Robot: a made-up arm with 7 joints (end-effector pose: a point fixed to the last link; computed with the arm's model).
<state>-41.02 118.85 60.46 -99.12 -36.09 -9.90 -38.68</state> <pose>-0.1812 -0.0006 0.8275 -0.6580 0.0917 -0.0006 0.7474</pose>
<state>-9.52 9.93 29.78 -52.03 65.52 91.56 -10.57</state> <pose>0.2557 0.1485 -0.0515 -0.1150 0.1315 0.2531 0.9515</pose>
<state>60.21 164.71 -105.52 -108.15 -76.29 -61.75 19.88</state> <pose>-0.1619 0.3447 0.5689 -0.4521 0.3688 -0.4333 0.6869</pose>
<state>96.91 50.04 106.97 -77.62 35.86 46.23 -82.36</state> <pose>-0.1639 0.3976 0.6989 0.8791 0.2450 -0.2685 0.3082</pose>
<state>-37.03 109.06 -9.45 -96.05 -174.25 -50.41 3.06</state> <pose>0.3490 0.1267 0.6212 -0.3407 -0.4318 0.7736 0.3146</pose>
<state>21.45 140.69 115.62 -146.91 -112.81 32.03 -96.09</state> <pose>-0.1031 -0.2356 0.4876 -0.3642 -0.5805 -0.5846 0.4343</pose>
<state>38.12 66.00 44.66 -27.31 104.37 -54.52 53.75</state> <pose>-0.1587 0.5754 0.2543 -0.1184 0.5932 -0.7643 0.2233</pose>
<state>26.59 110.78 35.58 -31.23 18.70 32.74 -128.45</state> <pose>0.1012 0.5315 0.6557 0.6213 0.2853 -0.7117 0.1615</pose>
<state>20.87 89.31 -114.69 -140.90 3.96 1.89 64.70</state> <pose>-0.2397 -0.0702 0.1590 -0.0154 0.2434 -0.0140 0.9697</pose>
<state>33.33 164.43 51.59 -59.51 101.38 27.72 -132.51</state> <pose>0.4482 -0.0334 0.7379 -0.5978 0.3857 0.6500 0.2670</pose>
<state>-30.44 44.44 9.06 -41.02 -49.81 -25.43 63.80</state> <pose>0.4081 0.3747 0.1933 0.3970 -0.6783 0.2377 0.5708</pose>
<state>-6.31 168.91 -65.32 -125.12 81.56 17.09 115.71</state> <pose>0.1050 0.3269 0.3966 0.4630 -0.0469 0.7704 0.4358</pose>
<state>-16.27 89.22 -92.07 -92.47 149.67 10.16 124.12</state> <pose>0.0594 0.2099 -0.0082 -0.0226 0.5332 0.8456 0.0113</pose>
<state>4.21 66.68 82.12 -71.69 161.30 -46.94 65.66</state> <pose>0.0332 0.4916 0.5853 0.8719 0.1927 -0.3316 0.3044</pose>
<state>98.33 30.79 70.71 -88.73 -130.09 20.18 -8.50</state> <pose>-0.1633 0.3945 0.4810 -0.3327 -0.3357 0.8779 0.0770</pose>
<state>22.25 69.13 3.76 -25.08 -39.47 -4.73 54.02</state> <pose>-0.0639 0.5787 0.2165 0.8283 -0.1478 0.0253 0.5398</pose>
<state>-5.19 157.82 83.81 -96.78 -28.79 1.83 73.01</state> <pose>-0.0654 -0.3013 0.7881 -0.1665 0.9036 0.1822 0.3500</pose>
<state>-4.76 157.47 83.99 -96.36 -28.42 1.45 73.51</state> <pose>-0.0631 -0.2979 0.7928 -0.1650 0.9082 0.1799 0.3399</pose>
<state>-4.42 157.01 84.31 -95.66 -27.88 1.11 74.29</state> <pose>-0.0625 -0.2925 0.7997 -0.1616 0.9146 0.1734 0.3275</pose>
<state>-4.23 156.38 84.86 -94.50 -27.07 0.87 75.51</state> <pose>-0.0648 -0.2840 0.8100 -0.1549 0.9237 0.1599 0.3118</pose>
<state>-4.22 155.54 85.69 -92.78 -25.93 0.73 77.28</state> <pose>-0.0706 -0.2711 0.8241 -0.1433 0.9355 0.1380 0.2919</pose>
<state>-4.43 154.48 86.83 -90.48 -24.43 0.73 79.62</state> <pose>-0.0805 -0.2532 0.8415 -0.1252 0.9492 0.1069 0.2681</pose>
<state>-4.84 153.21 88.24 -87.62 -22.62 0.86 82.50</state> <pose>-0.0940 -0.2293 0.8614 -0.0994 0.9631 0.0675 0.2410</pose>
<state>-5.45 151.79 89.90 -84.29 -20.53 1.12 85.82</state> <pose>-0.1108 -0.1997 0.8817 -0.0647 0.9749 0.0214 0.2118</pose>
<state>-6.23 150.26 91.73 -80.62 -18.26 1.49 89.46</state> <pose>-0.1297 -0.1646 0.9008 -0.0212 0.9826 -0.0285 0.1822</pose>
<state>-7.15 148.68 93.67 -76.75 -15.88 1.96 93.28</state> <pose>-0.1496 -0.1253 0.9171 0.0304 0.9845 -0.0794 0.1535</pose>
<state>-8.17 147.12 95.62 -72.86 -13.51 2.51 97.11</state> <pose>-0.1691 -0.0837 0.9292 0.0874 0.9797 -0.1279 0.1274</pose>
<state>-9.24 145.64 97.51 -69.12 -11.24 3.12 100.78</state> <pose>-0.1871 -0.0419 0.9368 0.1467 0.9686 -0.1714 0.1049</pose>
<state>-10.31 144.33 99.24 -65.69 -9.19 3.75 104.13</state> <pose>-0.2026 -0.0028 0.9402 0.2042 0.9527 -0.2077 0.0868</pose>
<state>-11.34 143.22 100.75 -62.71 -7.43 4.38 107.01</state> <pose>-0.2155 0.0317 0.9403 0.2562 0.9344 -0.2365 0.0733</pose>
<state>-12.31 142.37 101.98 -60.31 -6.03 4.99 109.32</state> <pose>-0.2259 0.0597 0.9383 0.2999 0.9163 -0.2574 0.0643</pose>
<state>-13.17 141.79 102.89 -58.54 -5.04 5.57 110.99</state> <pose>-0.2341 0.0802 0.9354 0.3329 0.9010 -0.2718 0.0595</pose>
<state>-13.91 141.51 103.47 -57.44 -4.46 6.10 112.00</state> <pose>-0.2407 0.0926 0.9324 0.3546 0.8901 -0.2803 0.0582</pose>
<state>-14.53 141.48 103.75 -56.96 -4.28 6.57 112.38</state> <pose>-0.2461 0.0977 0.9299 0.3652 0.8844 -0.2843 0.0602</pose>
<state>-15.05 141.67 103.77 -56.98 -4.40 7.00 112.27</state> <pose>-0.2507 0.0966 0.9280 0.3672 0.8831 -0.2849 0.0646</pose>
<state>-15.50 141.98 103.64 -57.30 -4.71 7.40 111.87</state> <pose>-0.2548 0.0920 0.9263 0.3638 0.8844 -0.2837 0.0705</pose>
